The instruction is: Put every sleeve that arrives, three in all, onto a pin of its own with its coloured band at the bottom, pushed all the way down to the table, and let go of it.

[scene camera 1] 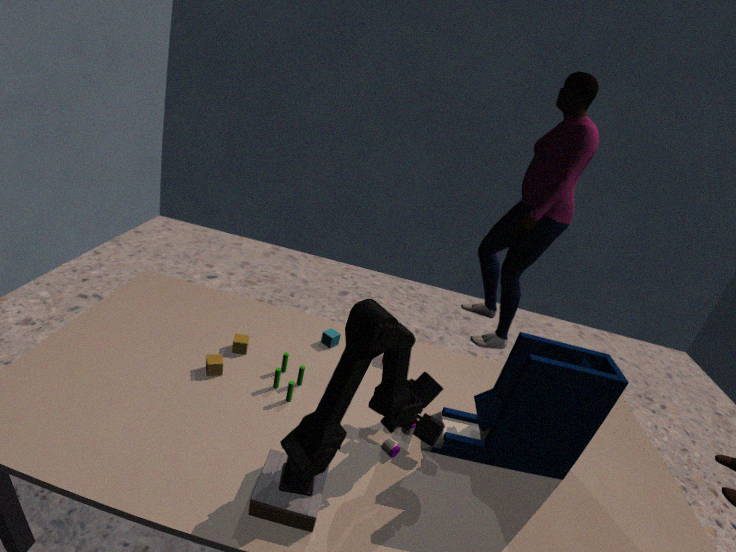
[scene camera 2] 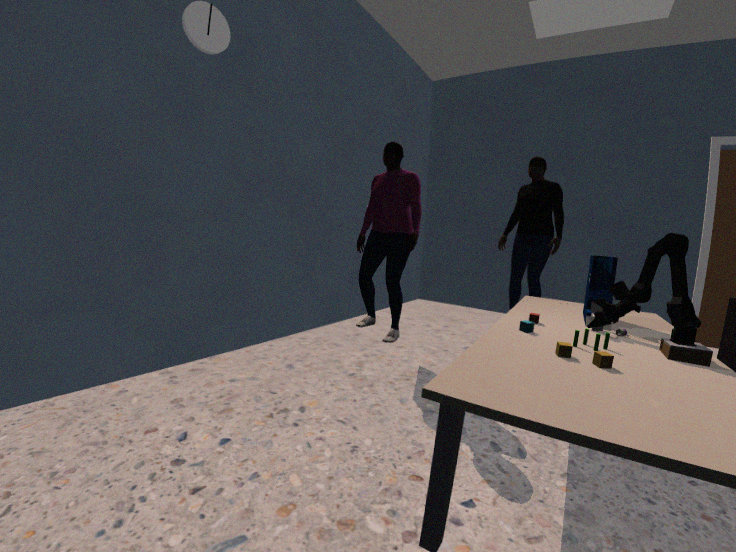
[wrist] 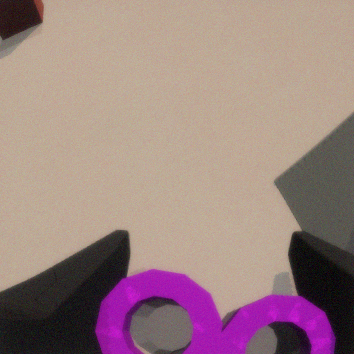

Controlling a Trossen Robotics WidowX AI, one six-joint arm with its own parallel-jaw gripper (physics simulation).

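Note:
My gripper (scene camera 1: 414, 418) (wrist: 211, 243) is low beside the blue chute, its fingers shut on two sleeves side by side. In the wrist view, the left sleeve (wrist: 112, 310) and the right sleeve (wrist: 320, 320) show their purple bands facing the camera; their lower parts are hidden. A bit of purple shows by the fingers in scene view 1. A third sleeve (scene camera 1: 389, 445) (scene camera 2: 621, 332) lies on its side on the table, nearer the arm's base, apart from the gripper. Several green pins stand upright and bare, among them one pin (scene camera 1: 290, 391) and another pin (scene camera 1: 285, 362).
The tall blue chute (scene camera 1: 535, 415) (scene camera 2: 601, 276) stands beyond the gripper, its two rails reaching towards it. Two yellow cubes (scene camera 1: 240, 344) (scene camera 2: 602, 359) and a teal cube (scene camera 1: 331, 338) (scene camera 2: 526, 326) lie around the pins. A red cube (scene camera 2: 534, 317) (wrist: 20, 17) lies farther back.

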